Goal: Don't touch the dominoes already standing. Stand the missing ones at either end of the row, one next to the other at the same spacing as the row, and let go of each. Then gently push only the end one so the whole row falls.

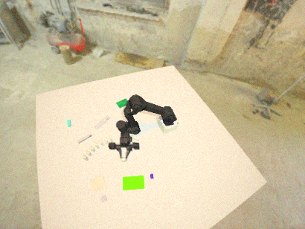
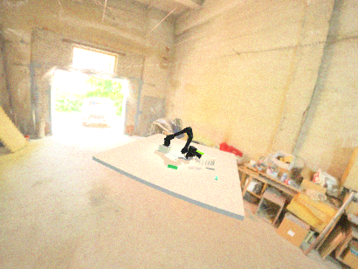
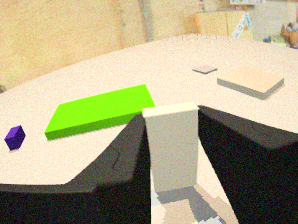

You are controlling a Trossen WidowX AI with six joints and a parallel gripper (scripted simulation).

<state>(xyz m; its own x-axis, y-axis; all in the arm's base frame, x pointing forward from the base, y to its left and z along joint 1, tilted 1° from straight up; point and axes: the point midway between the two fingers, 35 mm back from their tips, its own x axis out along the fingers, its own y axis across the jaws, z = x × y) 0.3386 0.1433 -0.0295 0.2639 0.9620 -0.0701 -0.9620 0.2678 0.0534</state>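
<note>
The beige tile is 16 cm ahead of my gripper tip, 8 cm to the left of it and 4 cm below it. Also, from my gripper tip: small grey square (17 cm to the left, 14 cm ahead, 5 cm below); small purple cube (14 cm behind, 13 cm to the left, 4 cm below); bright green slab (13 cm to the left, 4 cm below, 3 cm behind).
</note>
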